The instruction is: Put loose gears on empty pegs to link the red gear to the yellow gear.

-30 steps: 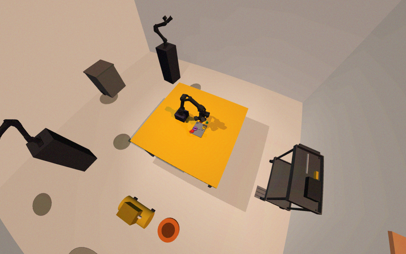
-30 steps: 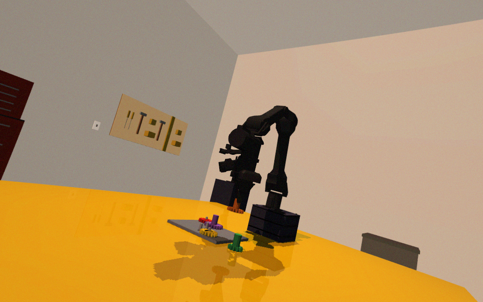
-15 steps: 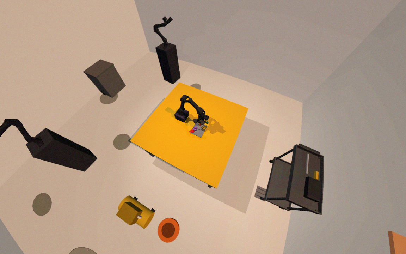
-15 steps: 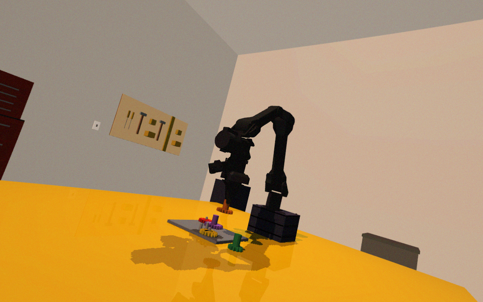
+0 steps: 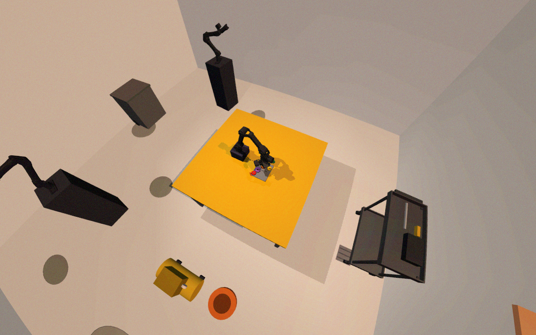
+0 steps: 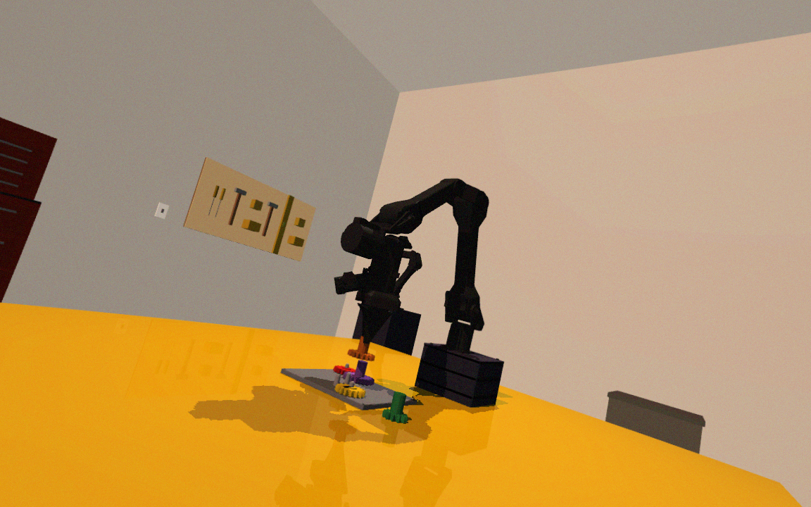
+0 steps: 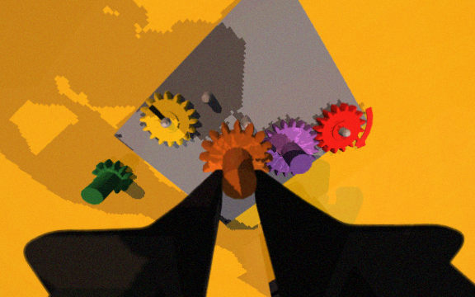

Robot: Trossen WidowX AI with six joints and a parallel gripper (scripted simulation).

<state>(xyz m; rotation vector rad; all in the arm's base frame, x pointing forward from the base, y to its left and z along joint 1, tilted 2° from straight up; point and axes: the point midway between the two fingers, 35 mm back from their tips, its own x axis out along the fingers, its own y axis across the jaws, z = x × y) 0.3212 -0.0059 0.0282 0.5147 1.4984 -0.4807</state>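
The purple gear is 5 cm behind my gripper tip, 4 cm to the right of it and 7 cm below it. Also, from my gripper tip: green gear: 4 cm ahead, 14 cm to the left, 8 cm below; orange gear: 1 cm below; red gear: 6 cm behind, 9 cm to the right, 8 cm below.
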